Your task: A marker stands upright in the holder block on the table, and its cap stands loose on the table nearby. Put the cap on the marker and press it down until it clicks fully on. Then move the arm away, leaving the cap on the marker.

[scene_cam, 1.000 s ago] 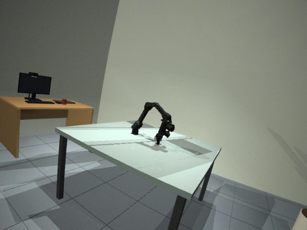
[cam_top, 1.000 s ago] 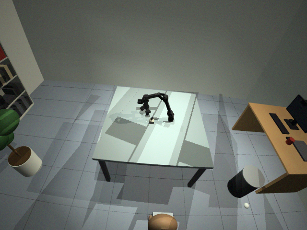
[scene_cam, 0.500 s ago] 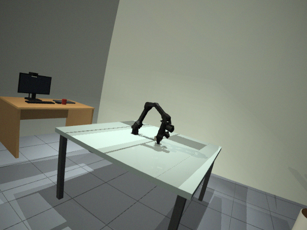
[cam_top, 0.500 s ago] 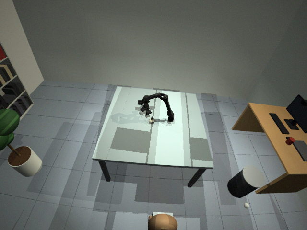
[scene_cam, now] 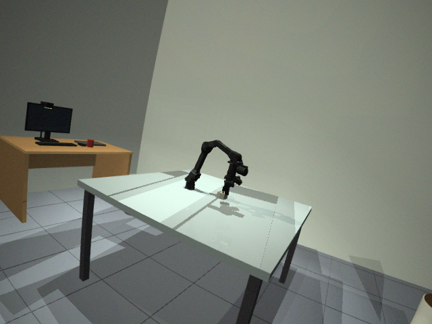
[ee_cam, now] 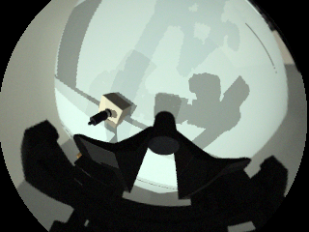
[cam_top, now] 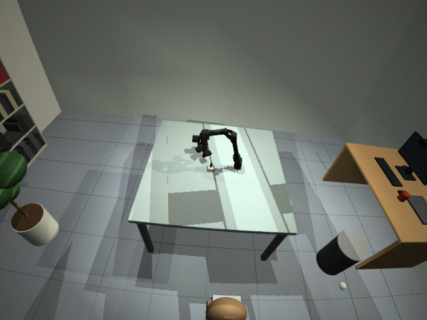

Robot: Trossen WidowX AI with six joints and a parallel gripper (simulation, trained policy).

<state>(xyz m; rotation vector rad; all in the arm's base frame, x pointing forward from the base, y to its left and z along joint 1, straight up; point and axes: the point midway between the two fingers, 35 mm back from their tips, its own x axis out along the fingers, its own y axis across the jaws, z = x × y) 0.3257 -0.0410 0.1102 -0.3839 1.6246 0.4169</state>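
My gripper tip is now 10 cm to the right of the holder block, 7 cm past it and 6 cm above it. The rest, counted from my gripper tip: dark marker cap (1 cm ahead, 1 cm above).
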